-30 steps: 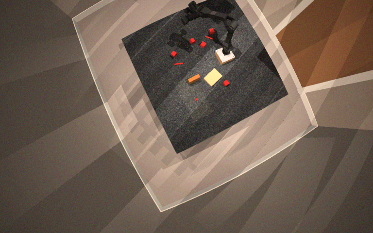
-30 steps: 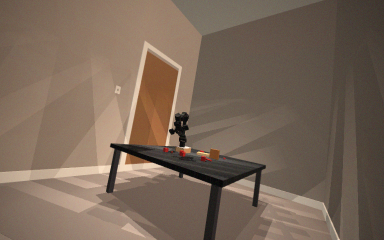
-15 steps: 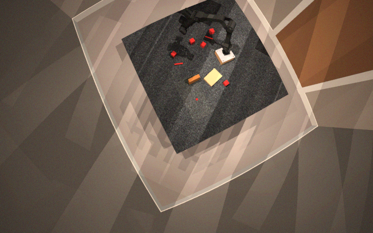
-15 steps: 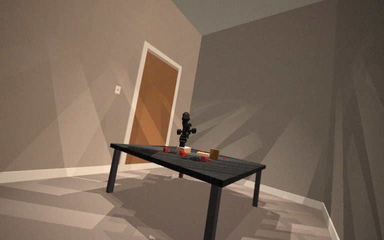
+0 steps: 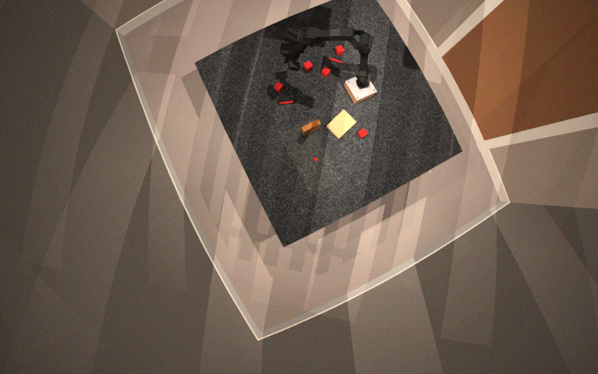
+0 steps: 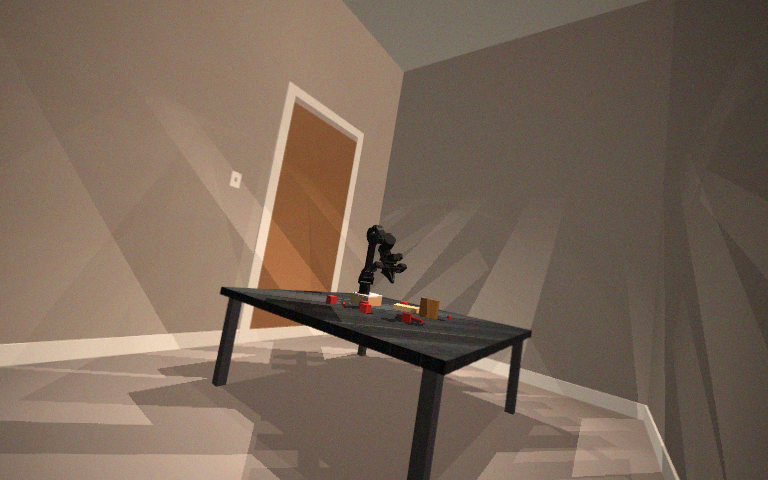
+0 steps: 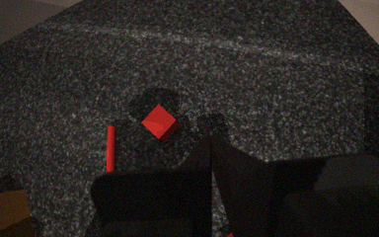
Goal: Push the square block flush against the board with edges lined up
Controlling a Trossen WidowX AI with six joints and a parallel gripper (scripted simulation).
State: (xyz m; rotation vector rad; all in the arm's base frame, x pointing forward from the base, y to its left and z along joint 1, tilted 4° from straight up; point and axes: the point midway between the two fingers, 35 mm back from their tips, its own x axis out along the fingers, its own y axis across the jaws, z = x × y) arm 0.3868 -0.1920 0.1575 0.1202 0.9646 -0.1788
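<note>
Now: the orange-brown square block 3 cm behind my gripper tip, 37 cm to the left of it and 12 cm below it. From my gripper tip the other things lie so: red dot (54 cm to the left, 16 cm below); then light tan board (21 cm behind, 39 cm to the left, 16 cm below).
</note>
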